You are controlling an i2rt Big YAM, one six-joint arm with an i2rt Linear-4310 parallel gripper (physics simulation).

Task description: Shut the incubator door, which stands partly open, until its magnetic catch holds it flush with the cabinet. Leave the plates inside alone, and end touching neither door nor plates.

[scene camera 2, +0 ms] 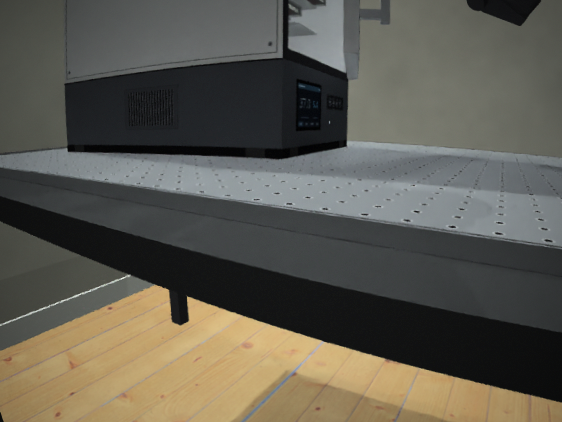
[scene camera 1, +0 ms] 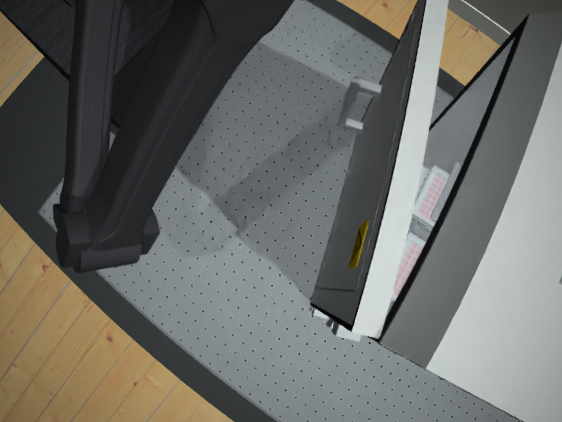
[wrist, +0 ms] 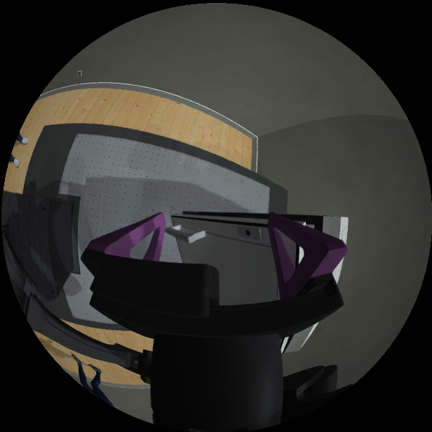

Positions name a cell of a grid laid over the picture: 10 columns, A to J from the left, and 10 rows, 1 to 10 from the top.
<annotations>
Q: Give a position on an incubator door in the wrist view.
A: F6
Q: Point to a plate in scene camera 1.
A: At H5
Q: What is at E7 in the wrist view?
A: My gripper.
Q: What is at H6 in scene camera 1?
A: A plate.
</annotations>
